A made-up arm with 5 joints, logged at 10 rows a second.
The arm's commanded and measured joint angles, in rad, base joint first. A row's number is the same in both.
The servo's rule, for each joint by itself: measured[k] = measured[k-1] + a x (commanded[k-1-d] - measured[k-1]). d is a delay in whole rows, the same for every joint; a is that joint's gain. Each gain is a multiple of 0.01, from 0.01 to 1. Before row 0 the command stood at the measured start. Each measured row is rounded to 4 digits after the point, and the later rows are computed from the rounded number. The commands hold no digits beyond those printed.
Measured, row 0: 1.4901 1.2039 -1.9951 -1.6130 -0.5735
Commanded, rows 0 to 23: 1.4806 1.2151 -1.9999 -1.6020 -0.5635; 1.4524 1.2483 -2.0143 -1.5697 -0.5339; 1.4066 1.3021 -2.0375 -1.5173 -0.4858; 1.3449 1.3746 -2.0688 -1.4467 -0.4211; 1.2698 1.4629 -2.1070 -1.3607 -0.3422; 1.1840 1.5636 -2.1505 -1.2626 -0.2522; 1.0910 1.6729 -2.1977 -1.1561 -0.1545; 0.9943 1.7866 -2.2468 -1.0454 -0.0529; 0.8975 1.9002 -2.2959 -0.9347 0.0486; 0.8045 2.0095 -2.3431 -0.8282 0.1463; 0.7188 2.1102 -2.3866 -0.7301 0.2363; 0.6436 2.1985 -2.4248 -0.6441 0.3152; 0.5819 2.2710 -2.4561 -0.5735 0.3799; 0.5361 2.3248 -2.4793 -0.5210 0.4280; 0.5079 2.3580 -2.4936 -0.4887 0.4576; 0.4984 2.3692 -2.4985 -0.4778 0.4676; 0.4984 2.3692 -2.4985 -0.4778 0.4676; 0.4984 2.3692 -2.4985 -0.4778 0.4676; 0.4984 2.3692 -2.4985 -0.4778 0.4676; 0.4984 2.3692 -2.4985 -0.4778 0.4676; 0.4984 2.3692 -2.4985 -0.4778 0.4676; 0.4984 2.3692 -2.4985 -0.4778 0.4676; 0.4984 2.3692 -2.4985 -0.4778 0.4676; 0.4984 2.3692 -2.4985 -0.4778 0.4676
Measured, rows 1 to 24: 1.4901 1.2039 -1.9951 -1.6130 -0.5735; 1.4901 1.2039 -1.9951 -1.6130 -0.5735; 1.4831 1.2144 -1.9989 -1.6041 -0.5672; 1.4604 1.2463 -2.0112 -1.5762 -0.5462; 1.4206 1.2988 -2.0322 -1.5285 -0.5081; 1.3646 1.3701 -2.0615 -1.4622 -0.4533; 1.2944 1.4573 -2.0979 -1.3800 -0.3833; 1.2127 1.5572 -2.1400 -1.2849 -0.3007; 1.1226 1.6660 -2.1862 -1.1806 -0.2086; 1.0277 1.7794 -2.2347 -1.0711 -0.1105; 0.9314 1.8930 -2.2837 -0.9606 -0.0103; 0.8375 2.0025 -2.3312 -0.8534 0.0884; 0.7497 2.1037 -2.3755 -0.7535 0.1816; 0.6712 2.1928 -2.4149 -0.6649 0.2658; 0.6051 2.2663 -2.4479 -0.5909 0.3377; 0.5540 2.3213 -2.4730 -0.5343 0.3946; 0.5199 2.3558 -2.4895 -0.4974 0.4343; 0.5040 2.3684 -2.4967 -0.4815 0.4553; 0.4999 2.3692 -2.4981 -0.4785 0.4630; 0.4988 2.3692 -2.4984 -0.4779 0.4659; 0.4985 2.3692 -2.4985 -0.4778 0.4670; 0.4984 2.3692 -2.4985 -0.4778 0.4674; 0.4984 2.3692 -2.4985 -0.4778 0.4675; 0.4984 2.3692 -2.4985 -0.4778 0.4676
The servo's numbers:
d 2
a 0.74 0.94 0.80 0.81 0.63

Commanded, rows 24 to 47: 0.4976 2.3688 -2.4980 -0.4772 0.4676; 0.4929 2.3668 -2.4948 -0.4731 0.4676; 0.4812 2.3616 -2.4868 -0.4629 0.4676; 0.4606 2.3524 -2.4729 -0.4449 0.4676; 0.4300 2.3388 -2.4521 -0.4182 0.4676; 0.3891 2.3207 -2.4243 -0.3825 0.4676; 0.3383 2.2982 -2.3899 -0.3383 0.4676; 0.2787 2.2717 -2.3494 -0.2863 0.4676; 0.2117 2.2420 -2.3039 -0.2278 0.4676; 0.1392 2.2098 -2.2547 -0.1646 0.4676; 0.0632 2.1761 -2.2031 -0.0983 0.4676; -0.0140 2.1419 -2.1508 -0.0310 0.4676; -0.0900 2.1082 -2.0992 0.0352 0.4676; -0.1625 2.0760 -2.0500 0.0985 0.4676; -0.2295 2.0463 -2.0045 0.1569 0.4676; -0.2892 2.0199 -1.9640 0.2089 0.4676; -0.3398 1.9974 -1.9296 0.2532 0.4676; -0.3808 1.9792 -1.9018 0.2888 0.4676; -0.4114 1.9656 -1.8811 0.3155 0.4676; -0.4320 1.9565 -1.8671 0.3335 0.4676; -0.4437 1.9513 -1.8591 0.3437 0.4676; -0.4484 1.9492 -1.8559 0.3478 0.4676; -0.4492 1.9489 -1.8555 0.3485 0.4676; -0.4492 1.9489 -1.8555 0.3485 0.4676
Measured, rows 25 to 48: 0.4984 2.3692 -2.4985 -0.4778 0.4676; 0.4984 2.3692 -2.4985 -0.4778 0.4676; 0.4978 2.3688 -2.4981 -0.4773 0.4676; 0.4942 2.3669 -2.4955 -0.4739 0.4676; 0.4846 2.3619 -2.4885 -0.4650 0.4676; 0.4668 2.3530 -2.4760 -0.4487 0.4676; 0.4396 2.3397 -2.4569 -0.4240 0.4676; 0.4022 2.3218 -2.4308 -0.3904 0.4676; 0.3549 2.2996 -2.3981 -0.3482 0.4676; 0.2985 2.2734 -2.3591 -0.2981 0.4676; 0.2343 2.2439 -2.3149 -0.2412 0.4676; 0.1639 2.2118 -2.2667 -0.1792 0.4676; 0.0894 2.1782 -2.2158 -0.1137 0.4676; 0.0129 2.1441 -2.1638 -0.0467 0.4676; -0.0632 2.1104 -2.1121 0.0196 0.4676; -0.1367 2.0781 -2.0624 0.0835 0.4676; -0.2054 2.0482 -2.0161 0.1430 0.4676; -0.2674 2.0216 -1.9744 0.1964 0.4676; -0.3210 1.9989 -1.9386 0.2424 0.4676; -0.3653 1.9804 -1.9092 0.2800 0.4676; -0.3994 1.9665 -1.8867 0.3088 0.4676; -0.4235 1.9571 -1.8710 0.3288 0.4676; -0.4384 1.9516 -1.8615 0.3409 0.4676; -0.4458 1.9493 -1.8570 0.3465 0.4676
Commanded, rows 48 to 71: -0.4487 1.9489 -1.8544 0.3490 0.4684; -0.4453 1.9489 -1.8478 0.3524 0.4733; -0.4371 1.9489 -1.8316 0.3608 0.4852; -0.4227 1.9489 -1.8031 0.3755 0.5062; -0.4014 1.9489 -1.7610 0.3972 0.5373; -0.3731 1.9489 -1.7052 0.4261 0.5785; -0.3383 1.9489 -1.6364 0.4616 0.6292; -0.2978 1.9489 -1.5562 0.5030 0.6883; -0.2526 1.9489 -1.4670 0.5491 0.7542; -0.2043 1.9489 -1.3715 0.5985 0.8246; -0.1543 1.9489 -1.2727 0.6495 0.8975; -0.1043 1.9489 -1.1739 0.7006 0.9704; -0.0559 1.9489 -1.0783 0.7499 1.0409; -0.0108 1.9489 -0.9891 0.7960 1.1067; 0.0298 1.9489 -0.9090 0.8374 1.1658; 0.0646 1.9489 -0.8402 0.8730 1.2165; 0.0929 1.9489 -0.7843 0.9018 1.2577; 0.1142 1.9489 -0.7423 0.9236 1.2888; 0.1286 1.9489 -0.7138 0.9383 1.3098; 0.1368 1.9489 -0.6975 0.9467 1.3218; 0.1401 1.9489 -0.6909 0.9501 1.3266; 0.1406 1.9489 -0.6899 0.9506 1.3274; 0.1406 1.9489 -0.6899 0.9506 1.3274; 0.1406 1.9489 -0.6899 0.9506 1.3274
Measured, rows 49 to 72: -0.4483 1.9489 -1.8558 0.3481 0.4676; -0.4490 1.9489 -1.8556 0.3484 0.4676; -0.4488 1.9489 -1.8546 0.3489 0.4681; -0.4462 1.9489 -1.8492 0.3517 0.4714; -0.4395 1.9489 -1.8351 0.3591 0.4801; -0.4271 1.9489 -1.8095 0.3724 0.4965; -0.4081 1.9489 -1.7707 0.3925 0.5222; -0.3822 1.9489 -1.7183 0.4197 0.5577; -0.3497 1.9489 -1.6528 0.4536 0.6027; -0.3113 1.9489 -1.5755 0.4936 0.6566; -0.2679 1.9489 -1.4887 0.5386 0.7181; -0.2208 1.9489 -1.3949 0.5871 0.7852; -0.1716 1.9489 -1.2971 0.6376 0.8559; -0.1218 1.9489 -1.1985 0.6886 0.9280; -0.0730 1.9489 -1.1023 0.7383 0.9991; -0.0270 1.9489 -1.0117 0.7850 1.0669; 0.0150 1.9489 -0.9295 0.8274 1.1292; 0.0517 1.9489 -0.8581 0.8643 1.1842; 0.0822 1.9489 -0.7991 0.8947 1.2305; 0.1059 1.9489 -0.7537 0.9181 1.2672; 0.1227 1.9489 -0.7218 0.9345 1.2940; 0.1331 1.9489 -0.7024 0.9444 1.3115; 0.1383 1.9489 -0.6932 0.9490 1.3210; 0.1400 1.9489 -0.6906 0.9503 1.3250
